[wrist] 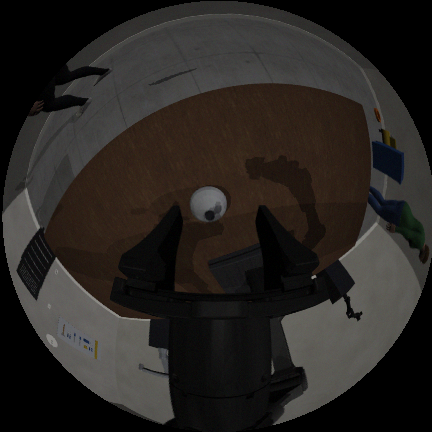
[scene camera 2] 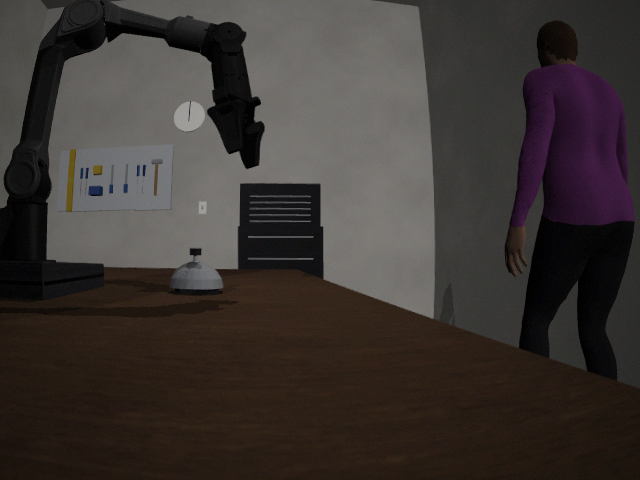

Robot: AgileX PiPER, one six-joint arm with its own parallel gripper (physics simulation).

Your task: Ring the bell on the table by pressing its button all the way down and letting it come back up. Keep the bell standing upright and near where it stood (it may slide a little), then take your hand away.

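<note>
A silver dome bell (scene camera 2: 196,279) (wrist: 204,201) stands upright on the brown table (scene camera 2: 320,372) (wrist: 300,115). Its small black button (scene camera 2: 195,251) (wrist: 209,215) sits raised on a thin stem at the top. My gripper (scene camera 2: 241,159) (wrist: 218,212) is open and empty, with its fingers wide apart. It hangs high above the table and the bell, pointing down at a slant, and touches neither. In scene camera 2 the fingertips are above and to the right of the bell. In the wrist view the bell shows between the fingertips, a little left of the middle.
The arm's dark base (scene camera 2: 67,279) (wrist: 235,267) stands on the table left of the bell in scene camera 2. A person in a purple top (scene camera 2: 581,149) stands beyond the table's right edge. A dark tool cabinet (scene camera 2: 280,242) stands behind the table.
</note>
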